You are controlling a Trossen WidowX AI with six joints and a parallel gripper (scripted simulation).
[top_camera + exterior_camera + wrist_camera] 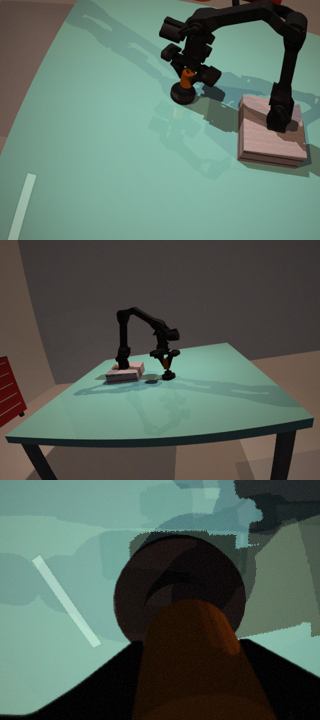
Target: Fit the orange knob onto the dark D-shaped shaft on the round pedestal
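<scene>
Right now the orange knob is 2 cm above my gripper tip. Also, from my gripper tip: dark round pedestal 4 cm below.
</scene>
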